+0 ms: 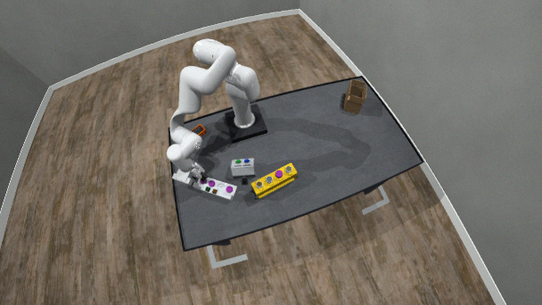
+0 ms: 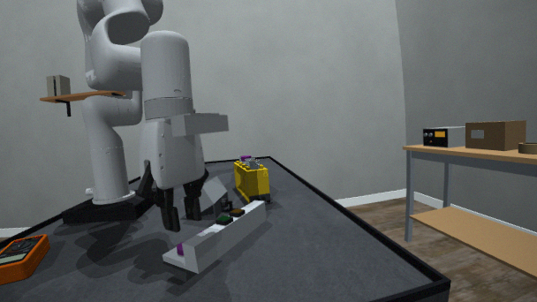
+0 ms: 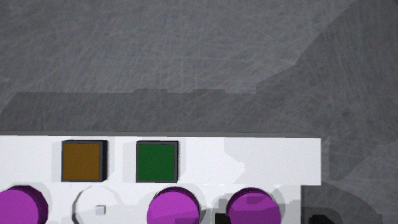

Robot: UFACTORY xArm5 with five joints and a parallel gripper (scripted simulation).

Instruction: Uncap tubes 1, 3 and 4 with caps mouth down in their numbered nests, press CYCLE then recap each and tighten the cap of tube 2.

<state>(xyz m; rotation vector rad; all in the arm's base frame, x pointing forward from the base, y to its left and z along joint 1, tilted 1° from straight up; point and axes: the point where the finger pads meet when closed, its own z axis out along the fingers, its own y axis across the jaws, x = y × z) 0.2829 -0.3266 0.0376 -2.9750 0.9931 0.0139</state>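
Now: the green key 22 cm to the left of my hand, 2 cm behind it and 1 cm below it. Round my hand: orange multimeter (32 cm behind, 6 cm below, 1 cm to the left); blue key (26 cm to the left, 1 cm below); grey key housing (24 cm to the left, 2 cm below, 1 cm ahead).
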